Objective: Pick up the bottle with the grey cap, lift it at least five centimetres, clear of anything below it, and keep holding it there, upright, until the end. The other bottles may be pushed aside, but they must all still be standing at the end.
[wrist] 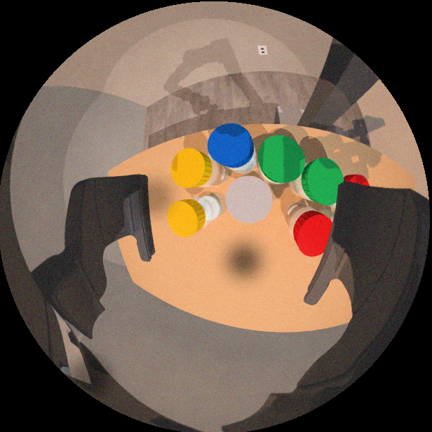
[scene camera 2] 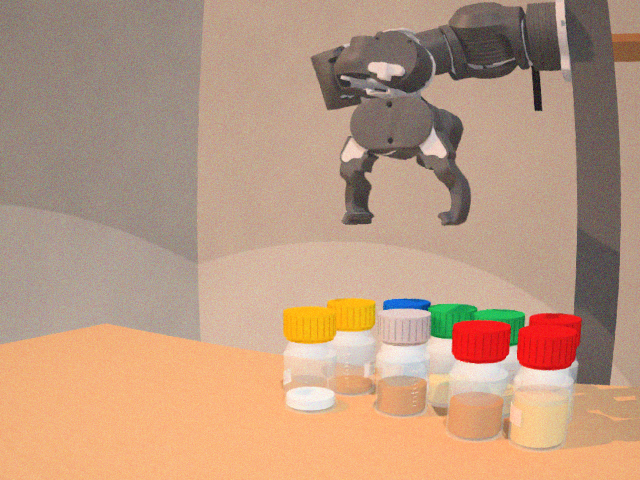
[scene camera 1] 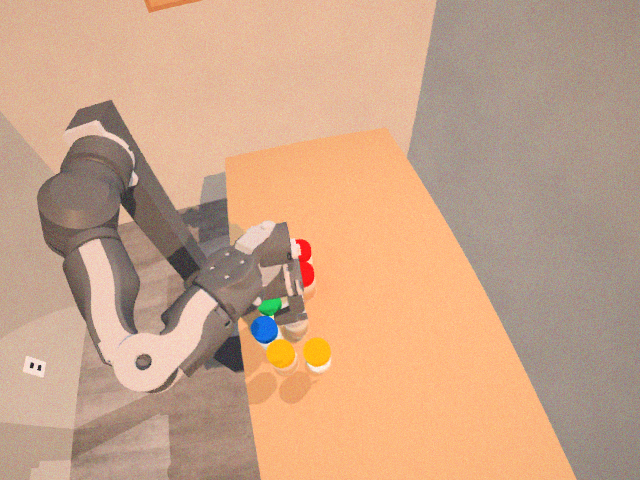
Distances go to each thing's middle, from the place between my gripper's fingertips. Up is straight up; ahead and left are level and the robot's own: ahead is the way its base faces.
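The grey-capped bottle (scene camera 2: pixel 403 362) has my hand 140 mm above it. As for the blue-capped bottle (wrist: pixel 230 144), that one's 70 mm behind my hand, 20 mm to the right of it and 140 mm below it.
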